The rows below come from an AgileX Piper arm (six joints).
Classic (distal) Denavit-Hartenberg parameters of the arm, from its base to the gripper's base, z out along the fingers. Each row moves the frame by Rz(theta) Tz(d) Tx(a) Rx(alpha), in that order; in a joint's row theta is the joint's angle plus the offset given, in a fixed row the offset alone. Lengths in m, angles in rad.
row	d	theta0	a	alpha
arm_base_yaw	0.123	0	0	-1.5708
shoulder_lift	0	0.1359	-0.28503	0
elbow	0	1.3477	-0.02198	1.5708
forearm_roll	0.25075	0	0	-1.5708
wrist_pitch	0	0	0	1.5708
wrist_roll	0.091	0	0	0
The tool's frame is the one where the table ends.
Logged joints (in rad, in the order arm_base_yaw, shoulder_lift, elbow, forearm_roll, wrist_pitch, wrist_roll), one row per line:
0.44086, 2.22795, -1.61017, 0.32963, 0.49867, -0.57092
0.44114, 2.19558, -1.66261, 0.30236, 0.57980, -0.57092
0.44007, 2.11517, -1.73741, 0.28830, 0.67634, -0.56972
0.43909, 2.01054, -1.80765, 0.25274, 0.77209, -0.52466
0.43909, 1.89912, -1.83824, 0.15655, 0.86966, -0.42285
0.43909, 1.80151, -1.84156, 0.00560, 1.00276, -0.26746
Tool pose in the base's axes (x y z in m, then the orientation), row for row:
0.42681, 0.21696, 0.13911, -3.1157, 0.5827, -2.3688
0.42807, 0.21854, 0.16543, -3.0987, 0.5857, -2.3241
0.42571, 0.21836, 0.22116, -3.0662, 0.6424, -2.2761
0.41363, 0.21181, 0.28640, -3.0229, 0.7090, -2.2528
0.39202, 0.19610, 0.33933, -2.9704, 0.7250, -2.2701
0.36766, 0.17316, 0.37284, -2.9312, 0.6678, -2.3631
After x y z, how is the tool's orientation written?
As angles about the fixed x, y, z axes (roll, pitch, yaw), in radians.
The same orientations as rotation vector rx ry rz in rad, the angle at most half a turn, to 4 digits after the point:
-0.9631, 2.3937, 0.2606
-1.0084, 2.3701, 0.2580
-1.0261, 2.2966, 0.2648
-1.0007, 2.2265, 0.2574
-0.9455, 2.2164, 0.1982
-0.8455, 2.2974, 0.0831

